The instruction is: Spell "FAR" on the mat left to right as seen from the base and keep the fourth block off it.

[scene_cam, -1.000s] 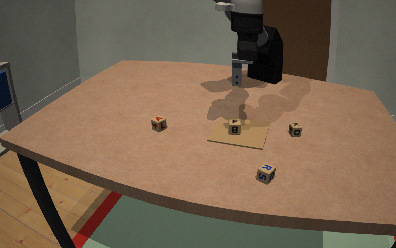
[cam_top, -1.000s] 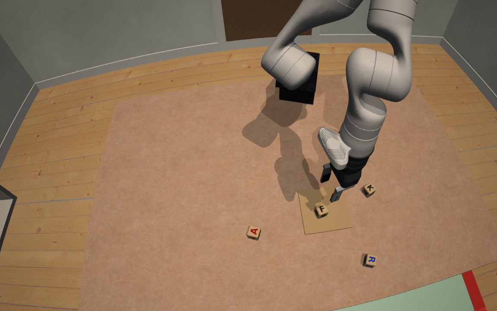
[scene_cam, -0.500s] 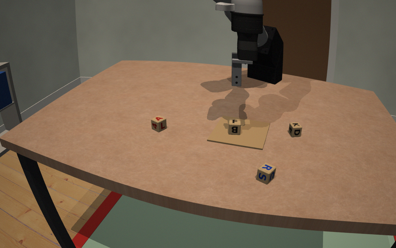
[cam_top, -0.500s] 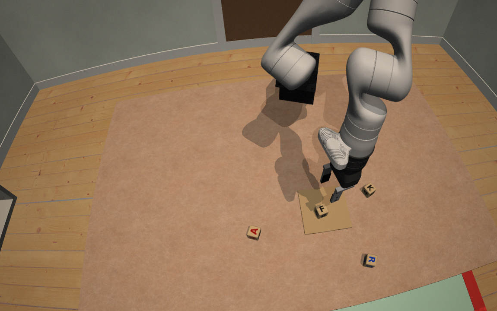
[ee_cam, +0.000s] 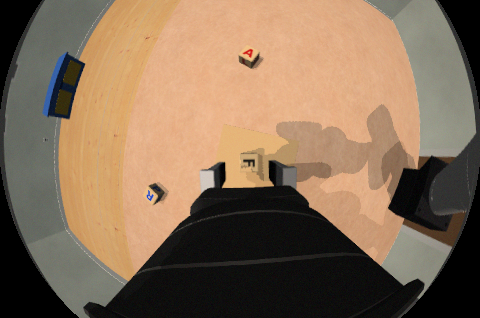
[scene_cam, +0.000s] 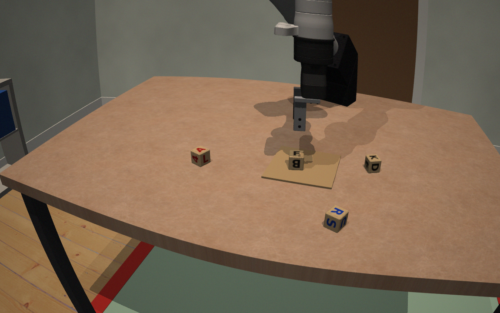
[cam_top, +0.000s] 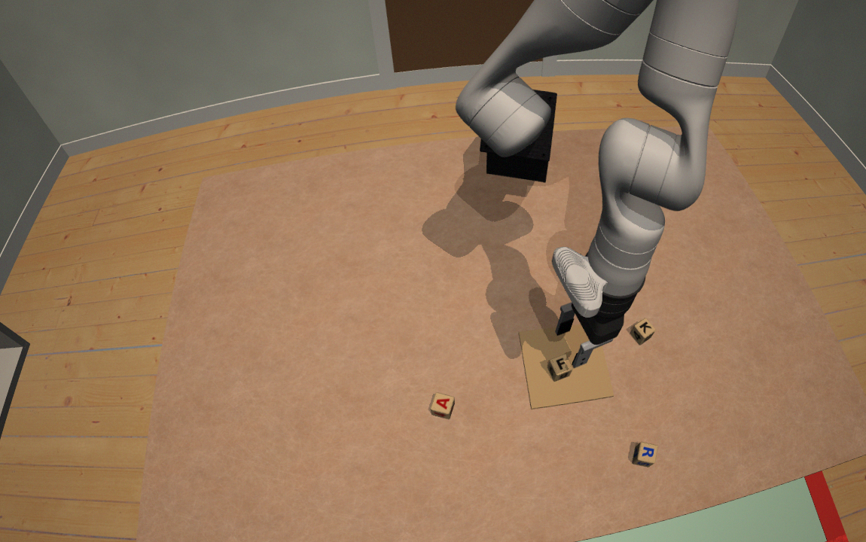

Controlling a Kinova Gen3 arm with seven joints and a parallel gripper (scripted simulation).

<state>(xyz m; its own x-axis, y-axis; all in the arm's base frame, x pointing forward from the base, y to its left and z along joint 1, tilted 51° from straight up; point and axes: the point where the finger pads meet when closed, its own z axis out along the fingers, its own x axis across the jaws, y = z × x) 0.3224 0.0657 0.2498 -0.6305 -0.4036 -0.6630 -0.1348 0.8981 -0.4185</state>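
My gripper is now 10 cm above the F block. Round my hand: R block 17 cm ahead, 10 cm to the left, 10 cm below; then tan mat 1 cm behind, 1 cm to the left, 11 cm below; then K block 4 cm behind, 16 cm to the left, 10 cm below.
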